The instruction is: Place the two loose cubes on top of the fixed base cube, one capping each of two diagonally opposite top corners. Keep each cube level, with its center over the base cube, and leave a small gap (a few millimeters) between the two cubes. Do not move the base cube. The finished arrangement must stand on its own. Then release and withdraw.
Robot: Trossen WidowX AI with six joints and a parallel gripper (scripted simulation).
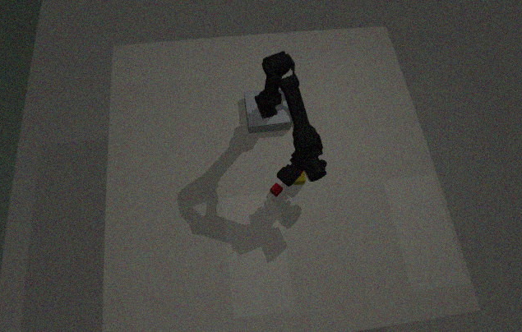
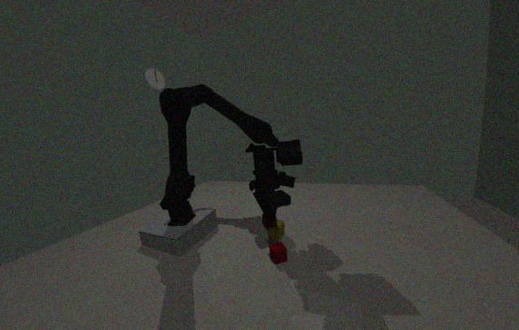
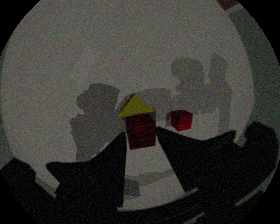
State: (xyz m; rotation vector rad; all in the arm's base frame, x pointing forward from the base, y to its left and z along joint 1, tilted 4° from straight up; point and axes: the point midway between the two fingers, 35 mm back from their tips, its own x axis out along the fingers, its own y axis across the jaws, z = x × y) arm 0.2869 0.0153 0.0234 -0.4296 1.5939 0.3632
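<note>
Right now my gripper tip is 20 mm short of the yellow base cube, 10 mm to the right of it and 40 mm above it.
</note>
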